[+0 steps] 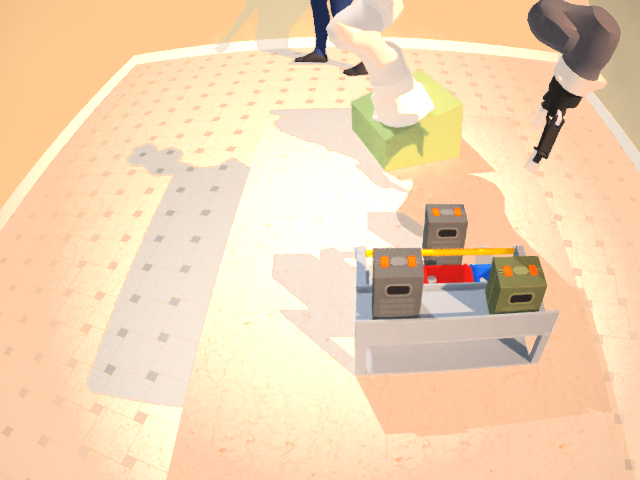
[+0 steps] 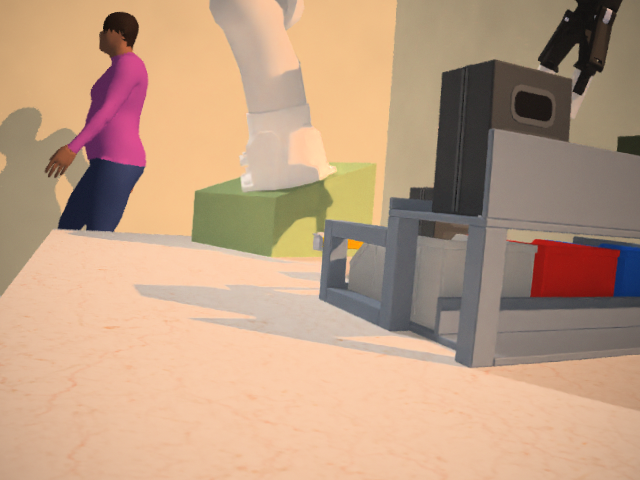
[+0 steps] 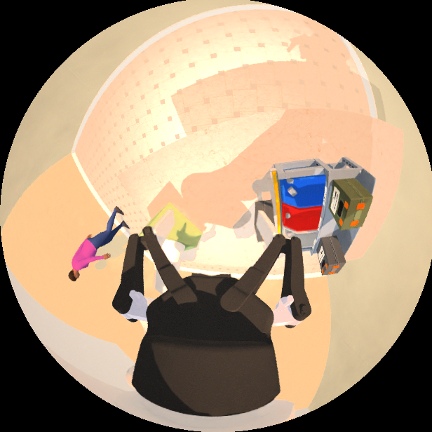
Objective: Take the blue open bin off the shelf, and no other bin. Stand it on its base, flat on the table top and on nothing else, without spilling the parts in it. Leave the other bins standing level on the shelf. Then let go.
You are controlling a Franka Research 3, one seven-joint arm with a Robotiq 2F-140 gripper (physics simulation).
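Note:
The blue open bin (image 1: 481,272) (image 2: 627,268) (image 3: 311,187) stands in the lower level of the grey shelf (image 1: 454,326) (image 2: 480,304), at one end of the row, with a small grey part visible inside. The red bin (image 1: 447,274) (image 2: 573,268) (image 3: 302,218) stands beside it, with a pale grey bin (image 2: 449,268) (image 3: 299,241) on the red bin's other side. A yellow bar (image 1: 480,252) (image 3: 277,200) runs across the bins' open side. My gripper (image 1: 536,140) (image 2: 562,85) (image 3: 215,216) is open and empty, high up and well away from the bins.
A grey case (image 1: 397,304) (image 2: 532,77) (image 3: 331,256) and an olive case (image 1: 511,286) (image 3: 352,205) stand on the shelf's top. Another grey case (image 1: 445,242) (image 3: 262,220) stands by the yellow bar. The arm's base sits on a green block (image 1: 439,136) (image 2: 232,211). A person (image 2: 118,103) (image 3: 87,252) stands beyond.

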